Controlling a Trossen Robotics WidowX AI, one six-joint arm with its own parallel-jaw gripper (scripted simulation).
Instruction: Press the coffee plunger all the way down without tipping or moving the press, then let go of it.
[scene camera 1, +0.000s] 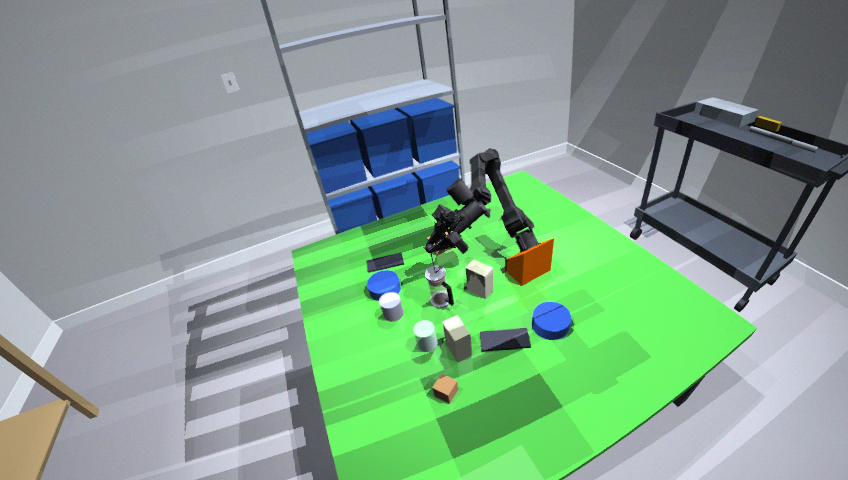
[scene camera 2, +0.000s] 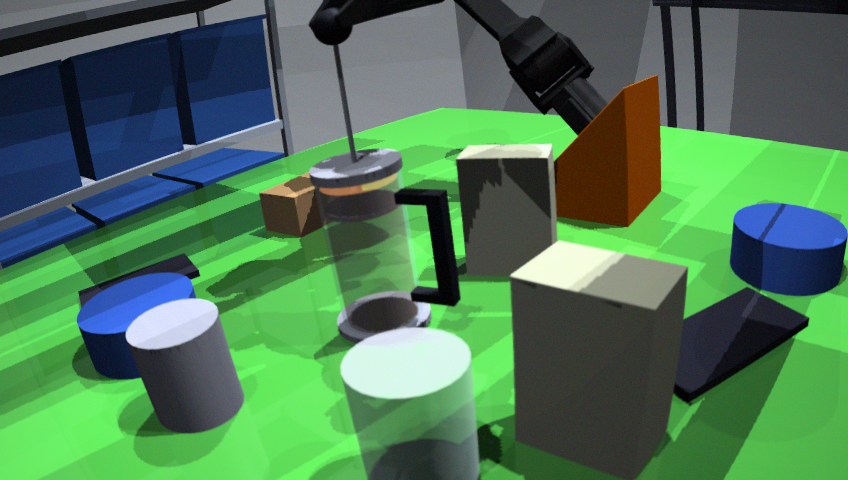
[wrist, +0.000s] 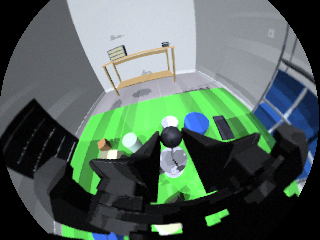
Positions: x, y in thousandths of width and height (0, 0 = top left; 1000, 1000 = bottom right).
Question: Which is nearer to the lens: the beige box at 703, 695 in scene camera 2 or the brown box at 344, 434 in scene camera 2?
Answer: The beige box.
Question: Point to my gripper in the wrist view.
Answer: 533, 552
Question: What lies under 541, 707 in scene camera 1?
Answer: A beige box.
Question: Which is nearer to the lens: the grey cylinder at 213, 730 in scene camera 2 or the beige box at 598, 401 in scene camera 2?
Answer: The grey cylinder.
